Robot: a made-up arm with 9 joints.
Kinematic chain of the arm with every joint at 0, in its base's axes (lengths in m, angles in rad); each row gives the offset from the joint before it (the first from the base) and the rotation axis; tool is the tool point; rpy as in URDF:
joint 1: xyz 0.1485 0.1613 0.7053 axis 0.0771 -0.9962 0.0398
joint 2: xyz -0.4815 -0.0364 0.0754 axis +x
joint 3: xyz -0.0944 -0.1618 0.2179 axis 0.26 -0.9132 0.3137
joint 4: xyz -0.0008 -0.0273 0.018 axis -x
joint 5: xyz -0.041 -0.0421 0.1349 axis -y
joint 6: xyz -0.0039 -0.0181 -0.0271 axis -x
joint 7: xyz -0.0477 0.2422 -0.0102 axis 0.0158 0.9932 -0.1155
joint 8: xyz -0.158 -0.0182 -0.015 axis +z
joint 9: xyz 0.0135 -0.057 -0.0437 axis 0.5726 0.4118 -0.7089
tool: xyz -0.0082 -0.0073 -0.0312 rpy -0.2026 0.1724 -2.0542
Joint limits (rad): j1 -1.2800..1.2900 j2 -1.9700..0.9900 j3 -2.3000..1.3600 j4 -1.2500..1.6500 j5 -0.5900..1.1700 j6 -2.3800..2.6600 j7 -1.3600..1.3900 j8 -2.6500..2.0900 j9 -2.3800..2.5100
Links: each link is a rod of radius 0.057 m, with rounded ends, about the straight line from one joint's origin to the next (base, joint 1, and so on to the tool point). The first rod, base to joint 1, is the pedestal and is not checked.
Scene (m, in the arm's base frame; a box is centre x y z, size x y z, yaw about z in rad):
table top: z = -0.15
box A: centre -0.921 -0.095 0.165 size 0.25 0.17 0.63 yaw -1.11
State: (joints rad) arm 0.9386 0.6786 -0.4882 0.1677 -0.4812 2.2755 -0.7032 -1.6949 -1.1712
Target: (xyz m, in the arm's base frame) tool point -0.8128 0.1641 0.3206
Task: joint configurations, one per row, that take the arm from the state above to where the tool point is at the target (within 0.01 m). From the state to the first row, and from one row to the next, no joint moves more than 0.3 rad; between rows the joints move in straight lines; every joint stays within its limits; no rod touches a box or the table.
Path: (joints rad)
1: 0.7849 0.3805 -0.6333 0.2816 -0.5084 2.3716 -0.8607 -1.5688 -1.1561
2: 0.6311 0.0825 -0.7785 0.3954 -0.5356 2.4678 -1.0182 -1.4427 -1.1410
3: 0.4774 -0.2156 -0.9236 0.5093 -0.5628 2.5639 -1.1757 -1.3166 -1.1260
4: 0.3236 -0.5136 -1.0687 0.6231 -0.5900 2.6600 -1.3332 -1.1905 -1.1109
5: 0.5618 -0.4958 -0.9229 0.6336 -0.5900 2.5819 -1.1046 -1.3125 -1.1329
6: 0.8001 -0.4781 -0.7771 0.6440 -0.5900 2.5039 -0.8760 -1.4344 -1.1549
7: 1.0383 -0.4603 -0.6313 0.6544 -0.5900 2.4258 -0.6474 -1.5564 -1.1770
8: 1.2765 -0.4425 -0.4854 0.6649 -0.5900 2.3478 -0.4187 -1.6784 -1.1990

